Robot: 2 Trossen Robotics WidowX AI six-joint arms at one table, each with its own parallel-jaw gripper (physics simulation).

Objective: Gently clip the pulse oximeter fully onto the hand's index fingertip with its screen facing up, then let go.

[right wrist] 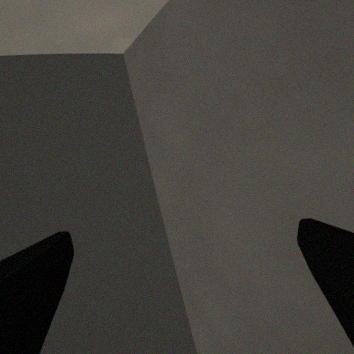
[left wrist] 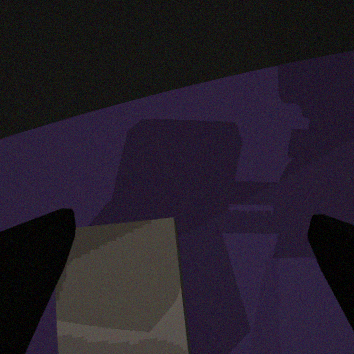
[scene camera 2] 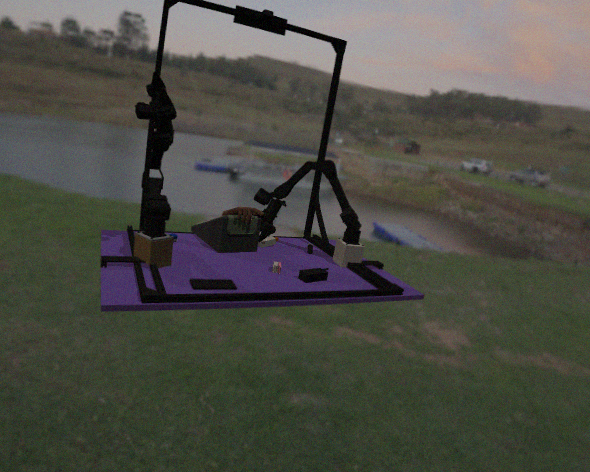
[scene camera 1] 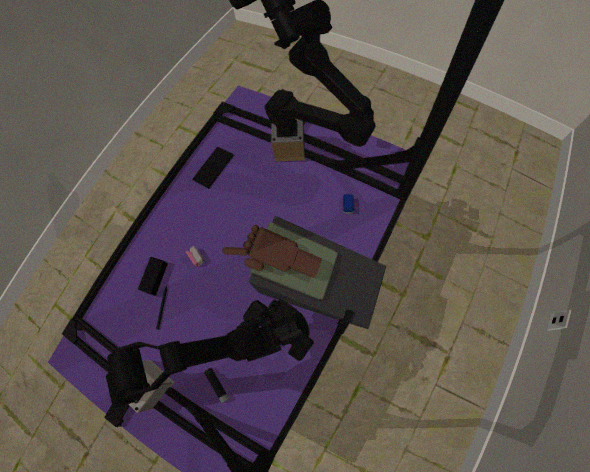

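Seen in the pictures: left gripper, fingertip midpoint: [left wrist: 194, 223]; right gripper, fingertip midpoint: [right wrist: 186, 236] [scene camera 2: 158, 79]; left arm's base at its link origin: [scene camera 2: 350, 242]; right arm's base at its link origin: [scene camera 2: 154, 234] [scene camera 1: 287, 128].
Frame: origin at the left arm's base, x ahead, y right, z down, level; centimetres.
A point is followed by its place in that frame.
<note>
The brown hand [scene camera 1: 272, 250] @[x 50.4, y 9.8, z -8.6 cm] [scene camera 2: 243, 214] @[x 50.9, y 2.2, z -7.7 cm] lies on a green pad [scene camera 1: 327, 280] @[x 53.7, y 24.0, z 0.5 cm] on a grey wedge stand [scene camera 1: 362, 282] @[x 59.9, y 31.8, z 5.9 cm] [scene camera 2: 210, 235] @[x 61.9, y 13.1, z 5.7 cm]; its index finger [scene camera 1: 232, 251] sticks out bare. A small white-and-pink piece [scene camera 1: 195, 256] @[x 38.1, y -13.2, z 7.4 cm] [scene camera 2: 276, 267] @[x 39.0, y -16.5, z 8.1 cm] lies beyond that fingertip. A white block [left wrist: 120, 280] @[x 36.6, y 18.5, z 7.4 cm] [scene camera 2: 268, 242] @[x 33.9, y 16.4, z 7.9 cm] lies beside the stand, low between my left fingers in the left wrist view. I cannot tell for certain which piece is the oximeter; no screen shows. My left gripper [left wrist: 194, 223] @[x 38.6, y 21.1, z 8.0 cm] is open, low over the white block, untouched. My right gripper [right wrist: 186, 236] @[x 90.2, y -20.1, z -54.3 cm] is open and empty, raised far from the table.
A blue piece [scene camera 1: 348, 203] @[x 78.5, y 15.0, z 7.3 cm] lies above the stand in scene camera 1. A black slab [scene camera 1: 213, 167] @[x 65.4, y -30.7, z 9.7 cm] [scene camera 2: 213, 284] @[x 65.7, y -32.2, z 9.7 cm], a black box [scene camera 1: 152, 276] @[x 24.9, y -20.3, z 7.2 cm] [scene camera 2: 313, 274] @[x 26.3, y -24.1, z 7.3 cm], a thin black stick [scene camera 1: 162, 307] @[x 19.5, y -12.3, z 9.7 cm] and a dark cylinder [scene camera 1: 216, 384] @[x 13.2, y 15.5, z 8.0 cm] lie around the purple table [scene camera 1: 260, 190] @[x 67.8, y -11.7, z 10.5 cm]. Black rails border it.
</note>
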